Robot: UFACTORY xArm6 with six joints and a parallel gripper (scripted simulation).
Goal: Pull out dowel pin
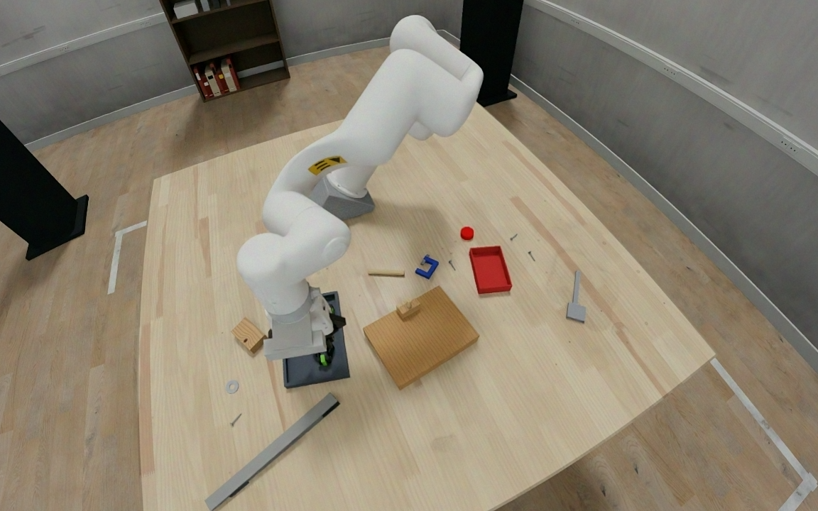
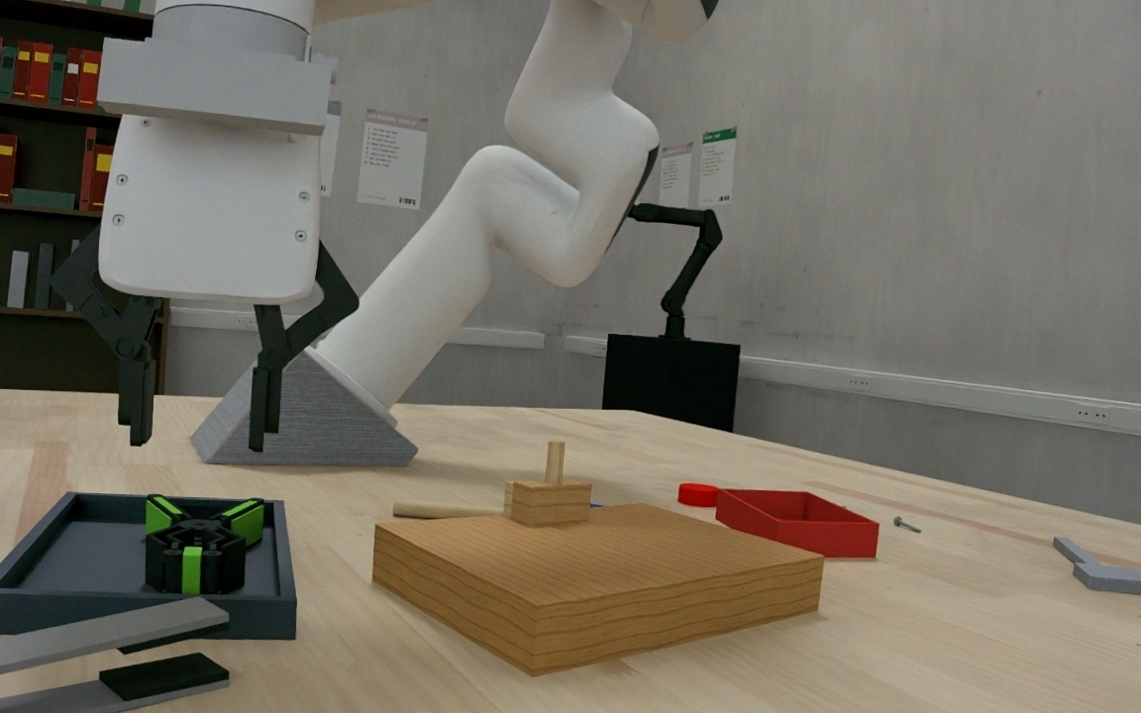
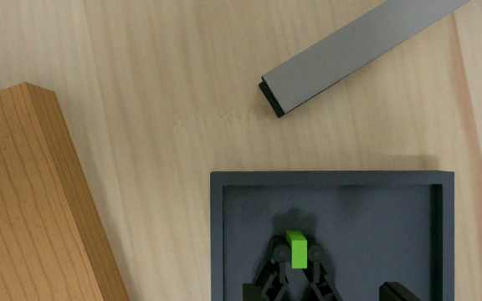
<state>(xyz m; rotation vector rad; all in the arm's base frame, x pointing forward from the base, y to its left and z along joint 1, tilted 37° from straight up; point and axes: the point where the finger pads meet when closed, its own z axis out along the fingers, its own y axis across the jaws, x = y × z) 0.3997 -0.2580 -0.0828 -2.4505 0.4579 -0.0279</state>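
My hand is 5 cm past the grey tray and 9 cm above it. Round my hand: dowel pin 1 cm ahead, 21 cm to the left, 4 cm below; then spare wooden block 13 cm behind, 13 cm to the right, 8 cm below; then small wooden block 1 cm ahead, 21 cm to the left, 5 cm below.
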